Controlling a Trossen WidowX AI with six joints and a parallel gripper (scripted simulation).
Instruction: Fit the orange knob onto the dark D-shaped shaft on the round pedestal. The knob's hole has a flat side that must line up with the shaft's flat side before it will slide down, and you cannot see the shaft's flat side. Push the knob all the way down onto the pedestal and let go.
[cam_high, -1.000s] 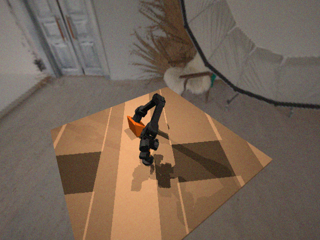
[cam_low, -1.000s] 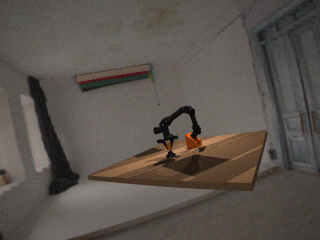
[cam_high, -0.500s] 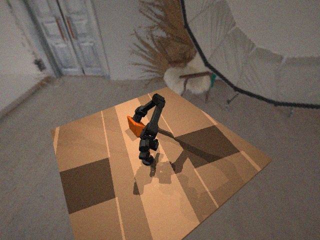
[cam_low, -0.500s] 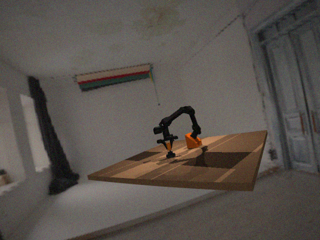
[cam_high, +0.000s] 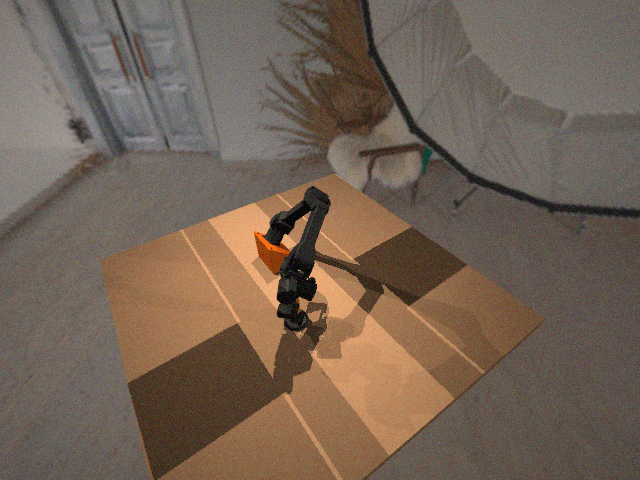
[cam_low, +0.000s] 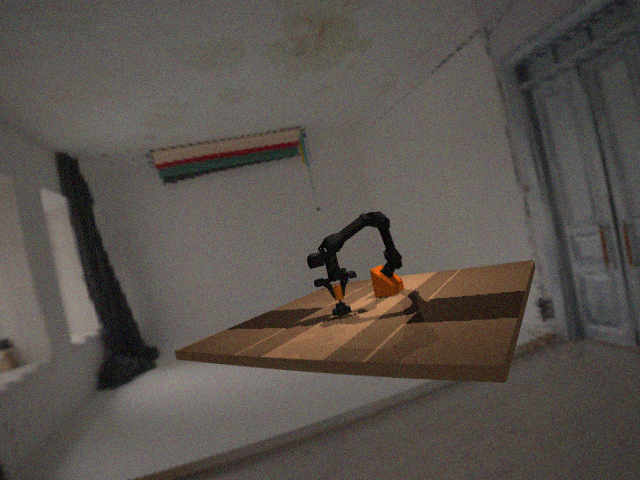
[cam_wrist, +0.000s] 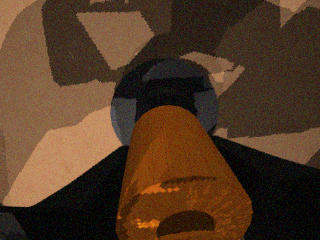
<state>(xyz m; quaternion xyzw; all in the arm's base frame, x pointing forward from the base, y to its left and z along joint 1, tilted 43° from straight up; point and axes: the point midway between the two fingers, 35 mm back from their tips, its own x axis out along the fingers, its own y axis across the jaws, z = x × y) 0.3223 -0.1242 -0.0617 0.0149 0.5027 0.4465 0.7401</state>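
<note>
My gripper tip is 2 cm below the orange knob. From my gripper tip the other things lie so: pedestal 4 cm below.
</note>
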